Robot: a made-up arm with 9 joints. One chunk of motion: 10 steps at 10 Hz.
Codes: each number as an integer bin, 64 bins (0 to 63) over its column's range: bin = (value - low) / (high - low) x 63, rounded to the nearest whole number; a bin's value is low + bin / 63 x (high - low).
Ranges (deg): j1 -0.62..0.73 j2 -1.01..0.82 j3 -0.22..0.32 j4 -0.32..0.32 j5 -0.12..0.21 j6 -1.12..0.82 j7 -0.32..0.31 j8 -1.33..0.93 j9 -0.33..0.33
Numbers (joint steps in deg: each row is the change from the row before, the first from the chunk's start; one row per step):
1: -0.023 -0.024 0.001 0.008 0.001 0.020 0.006 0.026 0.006
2: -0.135 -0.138 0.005 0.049 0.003 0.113 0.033 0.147 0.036
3: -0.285 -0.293 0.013 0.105 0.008 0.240 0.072 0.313 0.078
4: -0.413 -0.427 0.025 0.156 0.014 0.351 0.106 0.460 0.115
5: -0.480 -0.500 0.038 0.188 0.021 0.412 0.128 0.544 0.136
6: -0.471 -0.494 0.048 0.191 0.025 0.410 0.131 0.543 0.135
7: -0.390 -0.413 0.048 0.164 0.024 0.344 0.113 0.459 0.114
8: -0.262 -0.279 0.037 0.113 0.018 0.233 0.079 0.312 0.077
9: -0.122 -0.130 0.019 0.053 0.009 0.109 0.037 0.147 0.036
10: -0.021 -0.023 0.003 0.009 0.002 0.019 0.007 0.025 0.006
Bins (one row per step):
1: 28 34 26 32 23 37 33 38 32
2: 23 30 26 36 23 40 35 41 35
3: 16 25 27 42 24 44 39 46 39
4: 10 20 29 47 26 48 43 50 42
5: 7 18 30 50 27 50 45 52 44
6: 7 18 31 50 28 50 45 52 44
7: 11 21 31 48 27 48 43 50 42
8: 17 25 30 43 26 44 40 46 39
9: 23 30 28 37 25 40 36 41 35
10: 28 34 26 32 23 37 33 38 32

